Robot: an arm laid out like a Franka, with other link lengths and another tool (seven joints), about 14 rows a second.
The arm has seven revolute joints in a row. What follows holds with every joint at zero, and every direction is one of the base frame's.
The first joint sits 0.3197 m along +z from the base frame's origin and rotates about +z.
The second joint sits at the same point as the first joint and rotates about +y.
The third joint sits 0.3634 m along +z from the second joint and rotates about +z.
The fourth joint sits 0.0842 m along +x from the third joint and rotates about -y.
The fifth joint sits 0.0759 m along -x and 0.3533 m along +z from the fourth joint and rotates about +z.
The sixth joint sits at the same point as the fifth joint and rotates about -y.
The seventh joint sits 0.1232 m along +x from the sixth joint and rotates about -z.
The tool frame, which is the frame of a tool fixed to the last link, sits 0.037 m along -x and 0.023 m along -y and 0.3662 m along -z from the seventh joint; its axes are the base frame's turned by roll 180, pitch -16.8 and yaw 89 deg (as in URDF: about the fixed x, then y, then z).
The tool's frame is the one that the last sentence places.
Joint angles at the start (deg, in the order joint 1, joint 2, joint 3, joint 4, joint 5, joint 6, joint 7):
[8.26, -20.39, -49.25, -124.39, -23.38, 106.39, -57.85]
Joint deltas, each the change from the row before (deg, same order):
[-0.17, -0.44, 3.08, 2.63, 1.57, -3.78, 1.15]
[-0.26, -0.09, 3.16, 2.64, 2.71, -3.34, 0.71]
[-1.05, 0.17, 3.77, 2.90, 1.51, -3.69, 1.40]
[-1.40, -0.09, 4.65, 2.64, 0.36, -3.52, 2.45]
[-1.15, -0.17, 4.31, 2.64, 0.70, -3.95, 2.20]
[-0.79, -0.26, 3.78, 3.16, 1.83, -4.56, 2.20]
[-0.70, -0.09, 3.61, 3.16, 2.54, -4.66, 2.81]
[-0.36, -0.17, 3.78, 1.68, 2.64, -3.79, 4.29]
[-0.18, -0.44, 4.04, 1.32, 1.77, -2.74, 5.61]
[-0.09, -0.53, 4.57, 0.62, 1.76, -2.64, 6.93]
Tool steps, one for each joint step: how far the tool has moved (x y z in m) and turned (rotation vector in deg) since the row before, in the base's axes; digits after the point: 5 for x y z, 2 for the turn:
[0.01172, 0.01683, 0.02210, 0.47, -0.23, -0.02]
[0.01629, 0.02331, 0.02030, 1.25, -0.82, 0.33]
[0.00922, 0.01843, 0.02341, 0.06, 0.08, -0.18]
[0.00701, 0.01787, 0.02575, -1.24, 0.34, -0.40]
[0.00339, 0.02212, 0.02353, -0.62, 0.51, -0.26]
[0.00173, 0.02924, 0.02361, 0.63, 0.13, -0.46]
[-0.00010, 0.03527, 0.02073, 1.32, 0.24, -0.84]
[-0.00206, 0.04189, 0.01155, 1.27, 0.89, -1.24]
[-0.00182, 0.03829, 0.01260, -0.18, 0.41, -1.97]
[-0.00698, 0.04284, 0.00852, -0.67, 1.03, -2.53]

